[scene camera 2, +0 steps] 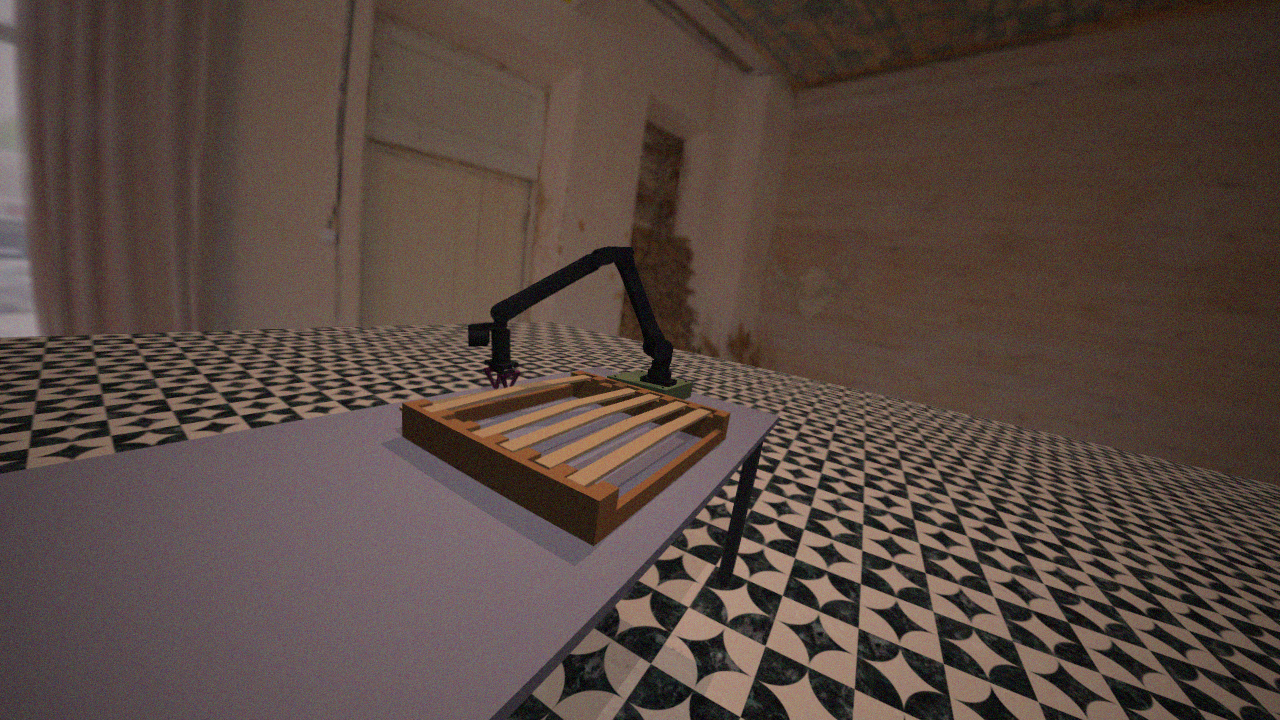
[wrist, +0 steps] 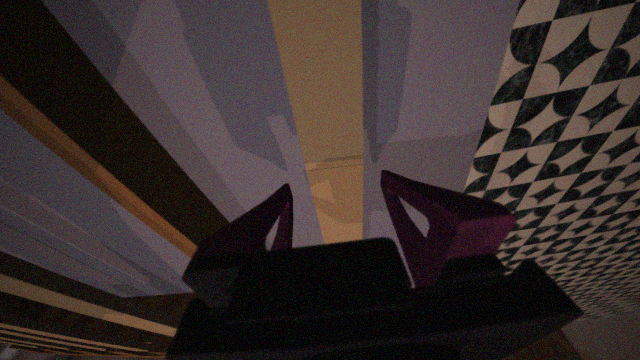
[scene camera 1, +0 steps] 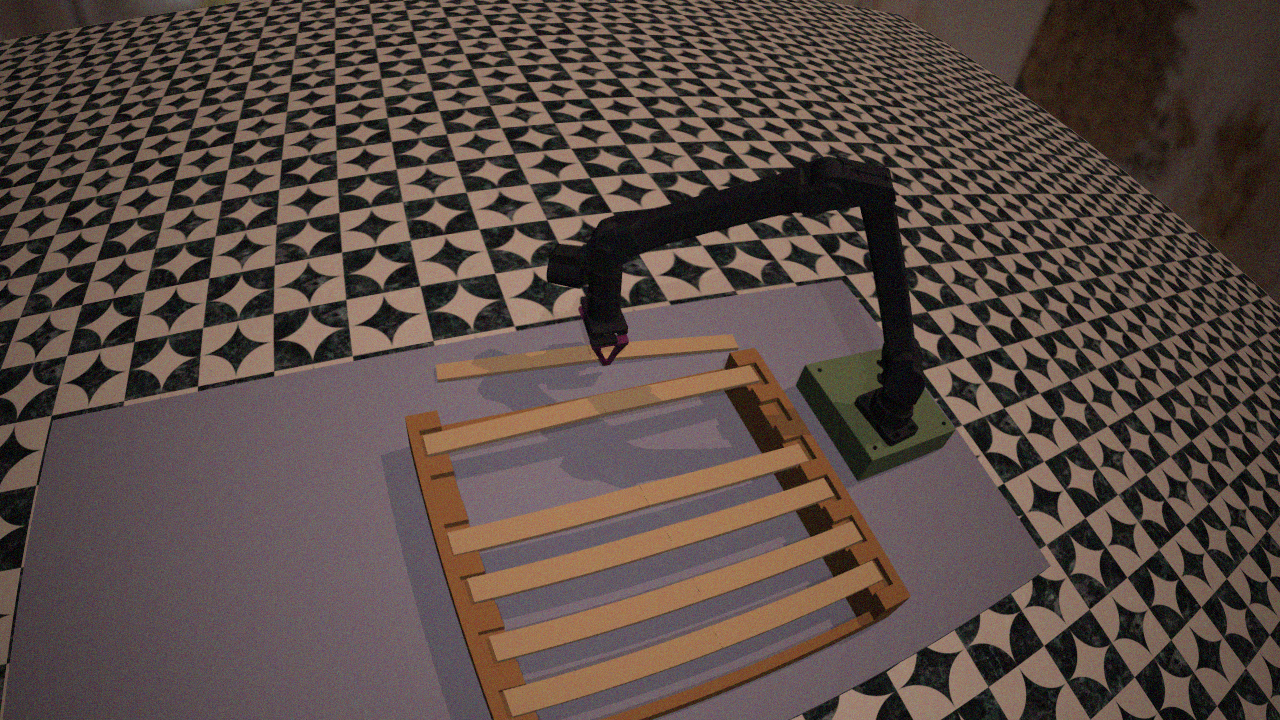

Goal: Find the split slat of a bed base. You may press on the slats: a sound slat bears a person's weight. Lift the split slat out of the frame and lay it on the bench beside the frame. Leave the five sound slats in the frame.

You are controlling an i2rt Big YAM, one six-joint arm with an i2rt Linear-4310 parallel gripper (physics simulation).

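The loose pale slat (scene camera 1: 680, 346) (wrist: 325, 100) lies on the bench (scene camera 1: 223, 537) (scene camera 2: 268, 537) behind the frame and roughly parallel to its back slat. A thin dark line crosses it near the fingers in the wrist view. My gripper (scene camera 1: 606, 351) (scene camera 2: 503, 383) (wrist: 335, 183) is open, with nothing held. It points down over the middle of the loose slat, one finger to each side of it. The brown frame (scene camera 1: 447, 501) (scene camera 2: 501, 465) holds several slats: one back slat (scene camera 1: 537, 420), then a gap with an empty notch in each side rail, then the others.
The arm stands on a green base block (scene camera 1: 841, 394) to the right of the frame. The bench's back edge runs close behind the loose slat, with the tiled floor (scene camera 1: 384, 322) beyond it. The bench extends to the left of the frame.
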